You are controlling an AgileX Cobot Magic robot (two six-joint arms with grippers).
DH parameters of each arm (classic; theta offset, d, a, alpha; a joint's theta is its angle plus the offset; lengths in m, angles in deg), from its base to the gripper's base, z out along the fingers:
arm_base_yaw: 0 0.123 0 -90
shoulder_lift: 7.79 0 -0.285 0
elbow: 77.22 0 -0.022 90
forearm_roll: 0 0.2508 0 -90
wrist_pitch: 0 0 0.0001 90
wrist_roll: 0 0.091 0 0
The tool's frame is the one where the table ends.
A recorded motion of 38 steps. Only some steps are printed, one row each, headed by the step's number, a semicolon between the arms.
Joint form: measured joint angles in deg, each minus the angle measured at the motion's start. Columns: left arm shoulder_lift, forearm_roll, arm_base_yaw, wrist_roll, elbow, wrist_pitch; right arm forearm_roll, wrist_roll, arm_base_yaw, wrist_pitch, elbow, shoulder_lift.
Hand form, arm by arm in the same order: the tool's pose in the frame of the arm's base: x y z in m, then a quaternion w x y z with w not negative. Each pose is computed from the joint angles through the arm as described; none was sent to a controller.
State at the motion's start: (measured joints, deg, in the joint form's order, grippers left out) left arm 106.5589 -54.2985 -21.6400 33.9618 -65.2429 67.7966; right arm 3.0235 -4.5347 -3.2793 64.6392 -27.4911 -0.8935
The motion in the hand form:
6: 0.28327 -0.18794 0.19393 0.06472 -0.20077 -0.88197 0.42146; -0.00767 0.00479 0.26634 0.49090 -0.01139 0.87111 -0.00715
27: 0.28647 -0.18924 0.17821 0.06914 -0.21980 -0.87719 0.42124; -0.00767 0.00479 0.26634 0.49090 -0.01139 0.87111 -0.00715
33: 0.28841 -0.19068 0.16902 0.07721 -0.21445 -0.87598 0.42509; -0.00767 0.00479 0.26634 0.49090 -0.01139 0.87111 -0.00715
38: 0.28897 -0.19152 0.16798 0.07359 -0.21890 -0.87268 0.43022; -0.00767 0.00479 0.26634 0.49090 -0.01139 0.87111 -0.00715
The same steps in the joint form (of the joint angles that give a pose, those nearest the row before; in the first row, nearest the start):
6: 0.00 -2.13 0.00 -0.35 0.00 0.00; 0.00 0.00 0.00 0.00 0.00 0.00
27: 2.70 -2.32 0.00 3.62 0.00 -0.25; 0.00 0.00 0.00 0.00 0.00 0.00
33: 4.38 -3.18 0.00 4.40 0.00 -0.37; 0.00 0.00 0.00 0.00 0.00 0.00
38: 4.68 -3.91 0.00 5.65 0.00 -0.37; 0.00 0.00 0.00 0.00 0.00 0.00

